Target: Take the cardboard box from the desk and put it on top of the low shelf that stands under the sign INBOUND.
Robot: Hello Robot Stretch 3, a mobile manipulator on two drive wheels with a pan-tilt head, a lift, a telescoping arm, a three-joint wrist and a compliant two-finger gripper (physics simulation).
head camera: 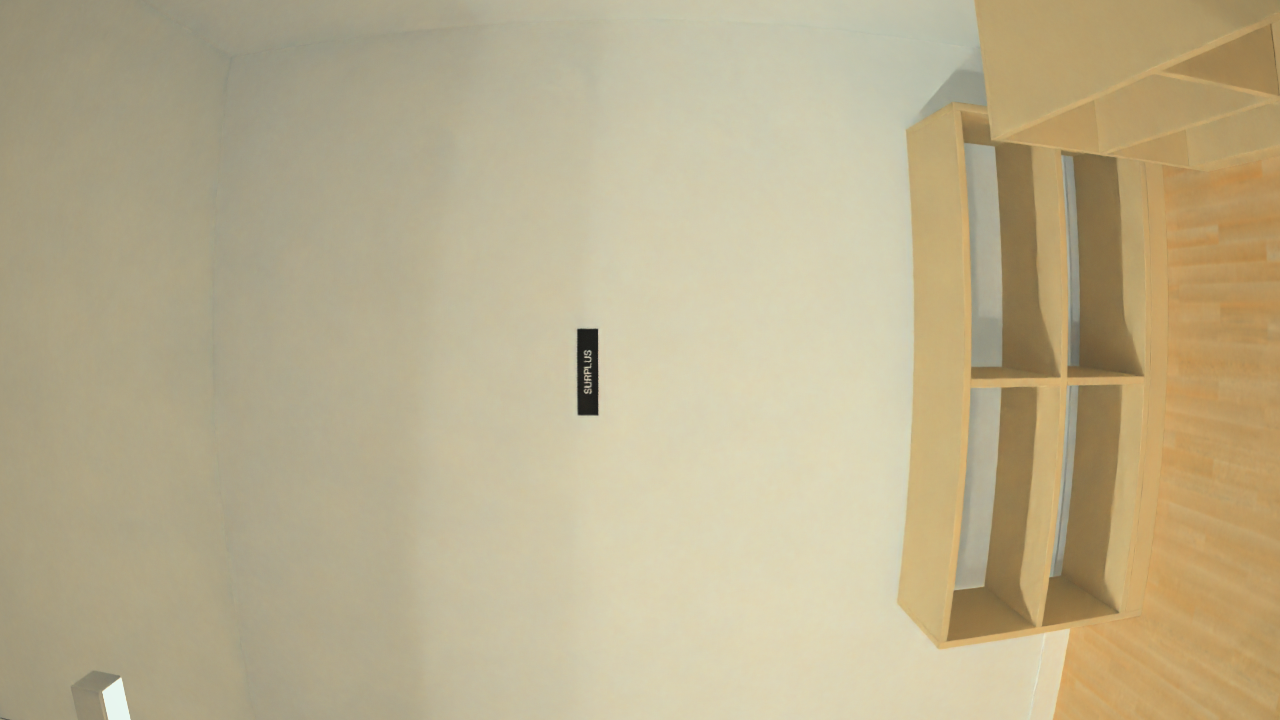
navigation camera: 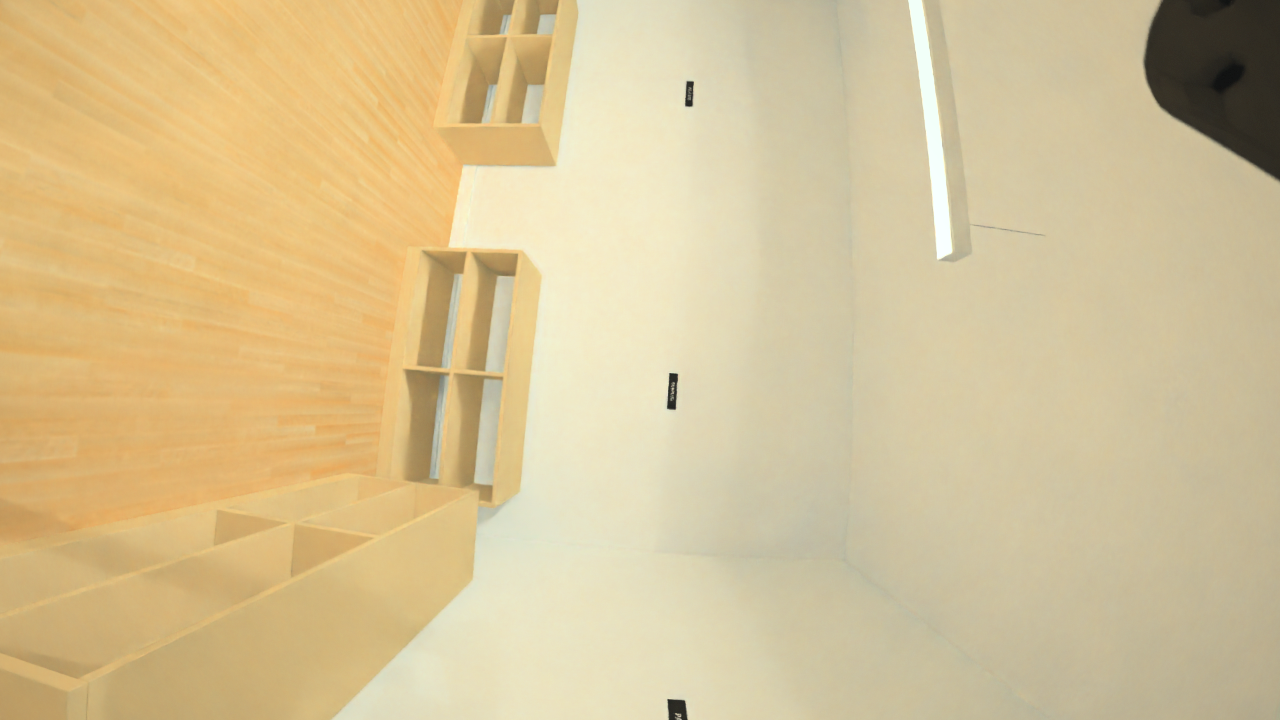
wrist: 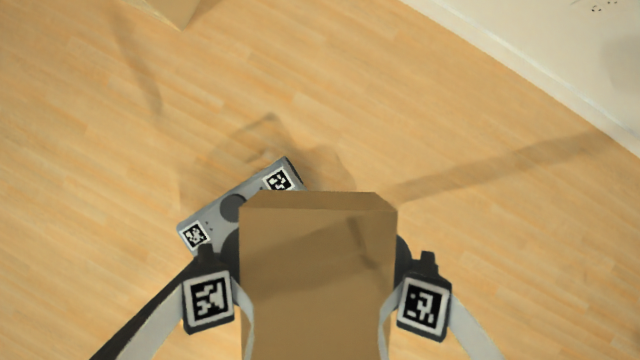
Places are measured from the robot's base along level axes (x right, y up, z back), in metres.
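Pixels of known places: gripper, fingertip midpoint: [wrist: 316, 255]; robot's base at its link origin: [wrist: 247, 199].
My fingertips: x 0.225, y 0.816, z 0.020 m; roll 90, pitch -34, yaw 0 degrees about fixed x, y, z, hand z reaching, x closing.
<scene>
Ahead of a thing's pixels: the offset from my fingertips to its top centre. "spot": to the spot under its first point. Level surfaces: height alone.
In the wrist view my gripper [wrist: 316, 255] is shut on the brown cardboard box @[dx -0.005, dy +0.053, dz +0.007 m] [wrist: 320, 285], one fingertip against each side, held above the floor. A low shelf @[dy -0.206 m] [head camera: 939, 358] [navigation camera: 519, 376] stands against the wall at the right of the head view and left of centre in the navigation view. The sign above it reads SURPLUS [head camera: 588, 371]. Another low shelf [navigation camera: 559, 80] stands at the top of the navigation view, under a small sign [navigation camera: 689, 94] too small to read. I cannot read INBOUND on any sign. The desk does not show.
A larger shelf unit [head camera: 1074, 53] [navigation camera: 358, 582] stands close by, near one end of the SURPLUS shelf. A cut-off sign @[spot: dx -0.094, dy +0.584, dz -1.324 m] [navigation camera: 677, 710] starting with PA is on its wall. My grey base [wrist: 220, 205] shows behind the box. A wooden corner @[spot: dx -0.096, dy -0.724, dz -0.556 m] [wrist: 175, 12] and the wall [wrist: 550, 30] show above.
</scene>
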